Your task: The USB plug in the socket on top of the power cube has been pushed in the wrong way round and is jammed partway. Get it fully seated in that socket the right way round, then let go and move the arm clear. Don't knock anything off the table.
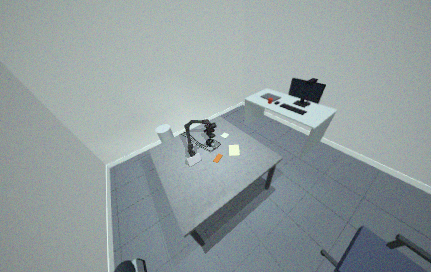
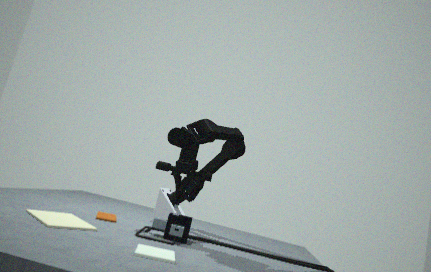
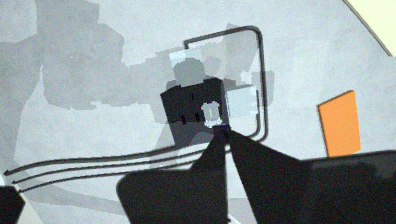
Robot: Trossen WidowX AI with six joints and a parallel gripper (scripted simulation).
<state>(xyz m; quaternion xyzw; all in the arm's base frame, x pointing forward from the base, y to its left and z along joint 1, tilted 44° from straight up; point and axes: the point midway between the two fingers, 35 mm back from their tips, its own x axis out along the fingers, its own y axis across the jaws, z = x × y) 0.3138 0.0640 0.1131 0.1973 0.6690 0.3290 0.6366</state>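
Right now my gripper tip is 7 cm above the USB socket and 1 cm to the right of it. Also, from my gripper tip: pale card 26 cm ahead, 13 cm below, 7 cm to the left; then orange card 26 cm to the right, 13 cm below, 4 cm behind; then cream pad 26 cm to the right, 20 cm ahead, 13 cm below.
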